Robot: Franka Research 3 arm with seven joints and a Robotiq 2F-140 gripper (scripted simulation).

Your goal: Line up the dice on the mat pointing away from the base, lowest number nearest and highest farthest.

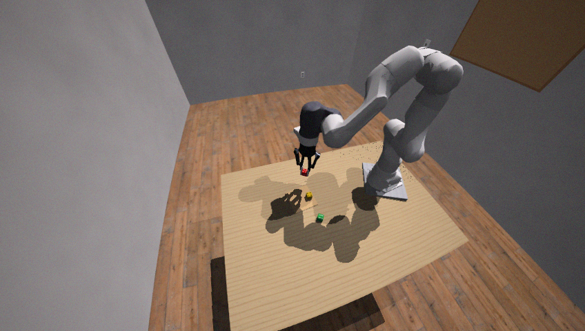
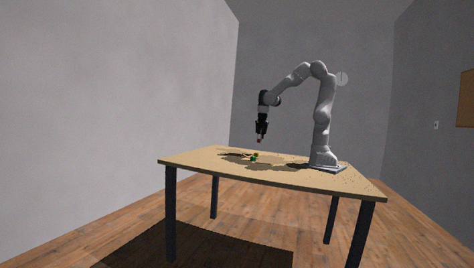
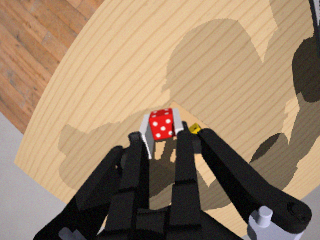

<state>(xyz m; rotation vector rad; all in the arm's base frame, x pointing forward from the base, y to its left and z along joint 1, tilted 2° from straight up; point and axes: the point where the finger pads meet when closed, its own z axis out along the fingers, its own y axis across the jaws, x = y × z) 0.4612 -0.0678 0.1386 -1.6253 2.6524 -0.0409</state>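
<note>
Now: hand 4 cm short of the tan mat, 10 cm to the right of it and 13 cm above it. From my hand the other things lie so: yellow die: 1 cm behind, 9 cm to the left, 12 cm below; green die: 4 cm behind, 23 cm to the left, 12 cm below; red die: 2 cm below.
</note>
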